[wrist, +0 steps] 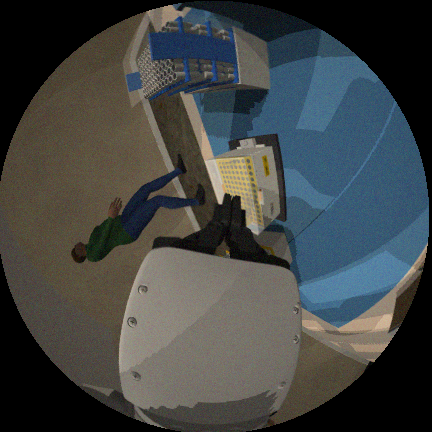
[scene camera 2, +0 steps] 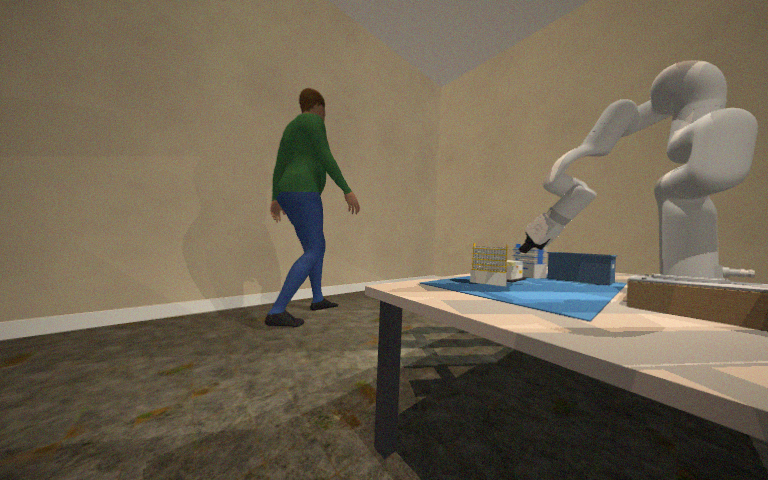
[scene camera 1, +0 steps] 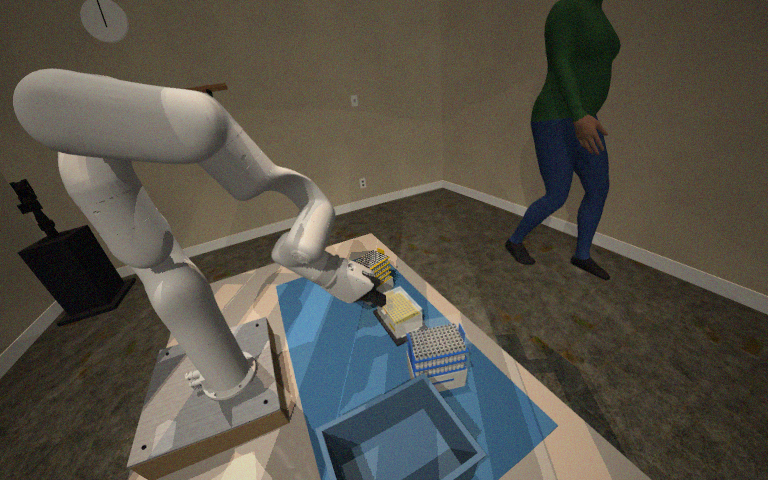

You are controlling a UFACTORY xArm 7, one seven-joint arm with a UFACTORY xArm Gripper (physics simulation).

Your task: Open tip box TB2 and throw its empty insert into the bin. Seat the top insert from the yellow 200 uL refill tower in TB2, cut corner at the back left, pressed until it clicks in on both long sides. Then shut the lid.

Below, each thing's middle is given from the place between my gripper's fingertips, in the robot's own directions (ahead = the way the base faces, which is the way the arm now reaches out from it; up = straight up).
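Position of my hand relative to the clear lid (scene camera 1: 400,307): 50 mm short of it, 20 mm to the right of it, 50 mm above it. The dark blue bin (scene camera 1: 411,425) is 310 mm to the right of my hand, 130 mm behind it and 60 mm below it. Going by their middles, the clear lid is the nearest to my hand of the things named here.
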